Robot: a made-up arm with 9 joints. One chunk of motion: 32 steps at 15 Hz.
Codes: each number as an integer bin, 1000 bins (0 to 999) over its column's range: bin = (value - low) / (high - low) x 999, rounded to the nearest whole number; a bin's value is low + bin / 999 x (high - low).
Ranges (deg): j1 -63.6..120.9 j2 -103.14..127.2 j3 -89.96..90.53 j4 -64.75..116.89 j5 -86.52..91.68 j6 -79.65..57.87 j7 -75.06..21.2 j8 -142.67..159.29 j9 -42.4..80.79
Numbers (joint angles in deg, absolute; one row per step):
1: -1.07 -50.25 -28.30 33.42 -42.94 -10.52 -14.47 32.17 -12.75
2: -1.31 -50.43 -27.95 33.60 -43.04 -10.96 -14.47 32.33 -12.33
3: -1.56 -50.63 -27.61 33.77 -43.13 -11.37 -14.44 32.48 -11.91
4: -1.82 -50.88 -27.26 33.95 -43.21 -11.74 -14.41 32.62 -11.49
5: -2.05 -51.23 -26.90 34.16 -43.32 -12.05 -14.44 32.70 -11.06
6: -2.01 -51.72 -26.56 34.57 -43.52 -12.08 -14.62 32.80 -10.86
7: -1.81 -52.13 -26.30 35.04 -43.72 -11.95 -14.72 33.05 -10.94
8: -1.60 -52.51 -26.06 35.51 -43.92 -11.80 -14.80 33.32 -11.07
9: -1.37 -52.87 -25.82 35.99 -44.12 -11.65 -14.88 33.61 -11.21
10: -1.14 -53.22 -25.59 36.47 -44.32 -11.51 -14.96 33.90 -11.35
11: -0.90 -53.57 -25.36 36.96 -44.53 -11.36 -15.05 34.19 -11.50
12: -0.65 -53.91 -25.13 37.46 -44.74 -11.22 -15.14 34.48 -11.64
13: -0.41 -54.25 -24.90 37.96 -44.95 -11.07 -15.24 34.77 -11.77
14: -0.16 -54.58 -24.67 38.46 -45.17 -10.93 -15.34 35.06 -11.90
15: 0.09 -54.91 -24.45 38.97 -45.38 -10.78 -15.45 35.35 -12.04
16: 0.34 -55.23 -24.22 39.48 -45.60 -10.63 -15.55 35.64 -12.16
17: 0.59 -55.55 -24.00 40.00 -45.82 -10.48 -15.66 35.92 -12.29
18: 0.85 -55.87 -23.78 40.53 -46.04 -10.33 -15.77 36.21 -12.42
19: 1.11 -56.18 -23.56 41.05 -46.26 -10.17 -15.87 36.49 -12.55
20: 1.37 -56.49 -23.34 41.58 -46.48 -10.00 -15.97 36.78 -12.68
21: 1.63 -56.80 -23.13 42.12 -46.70 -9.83 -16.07 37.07 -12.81
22: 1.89 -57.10 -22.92 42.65 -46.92 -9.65 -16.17 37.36 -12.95
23: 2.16 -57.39 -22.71 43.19 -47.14 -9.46 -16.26 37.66 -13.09
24: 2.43 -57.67 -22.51 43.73 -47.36 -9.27 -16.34 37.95 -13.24
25: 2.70 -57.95 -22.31 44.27 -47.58 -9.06 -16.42 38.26 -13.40
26: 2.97 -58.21 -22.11 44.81 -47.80 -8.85 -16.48 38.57 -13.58
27: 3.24 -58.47 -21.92 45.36 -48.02 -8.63 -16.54 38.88 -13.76
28: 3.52 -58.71 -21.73 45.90 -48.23 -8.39 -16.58 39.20 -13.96
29: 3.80 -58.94 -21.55 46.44 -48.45 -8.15 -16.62 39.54 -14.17
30: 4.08 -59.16 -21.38 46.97 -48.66 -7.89 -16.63 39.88 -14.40
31: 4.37 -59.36 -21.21 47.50 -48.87 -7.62 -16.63 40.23 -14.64
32: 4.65 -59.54 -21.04 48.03 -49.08 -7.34 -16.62 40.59 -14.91
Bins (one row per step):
1: 339 229 341 540 244 502 629 578 240
2: 337 229 343 541 244 499 629 579 244
3: 336 228 345 542 243 496 629 579 247
4: 335 227 347 543 243 493 629 580 251
5: 333 225 349 544 242 491 629 580 254
6: 333 223 351 546 241 491 627 581 256
7: 335 221 352 549 240 492 626 581 255
8: 336 220 354 551 239 493 625 582 254
9: 337 218 355 554 238 494 625 583 253
10: 338 217 356 557 237 495 624 584 252
11: 339 215 358 559 235 496 623 585 251
12: 341 214 359 562 234 497 622 586 249
13: 342 212 360 565 233 498 621 587 248
14: 344 211 361 568 232 499 620 588 247
15: 345 209 363 570 231 500 619 589 246
16: 346 208 364 573 229 501 618 590 245
17: 348 206 365 576 228 502 616 591 244
18: 349 205 366 579 227 504 615 592 243
19: 350 204 368 582 226 505 614 593 242
20: 352 202 369 585 224 506 613 594 241
21: 353 201 370 588 223 507 612 595 240
22: 355 200 371 591 222 509 611 596 239
23: 356 198 372 594 221 510 610 597 238
24: 358 197 373 597 220 511 609 598 236
25: 359 196 374 600 218 513 609 599 235
26: 360 195 376 603 217 514 608 600 234
27: 362 194 377 606 216 516 607 601 232
28: 363 193 378 609 215 518 607 602 231
29: 365 192 379 612 213 519 606 603 229
30: 366 191 380 614 212 521 606 604 227
31: 368 190 381 617 211 523 606 605 225
32: 370 189 381 620 210 525 606 606 223

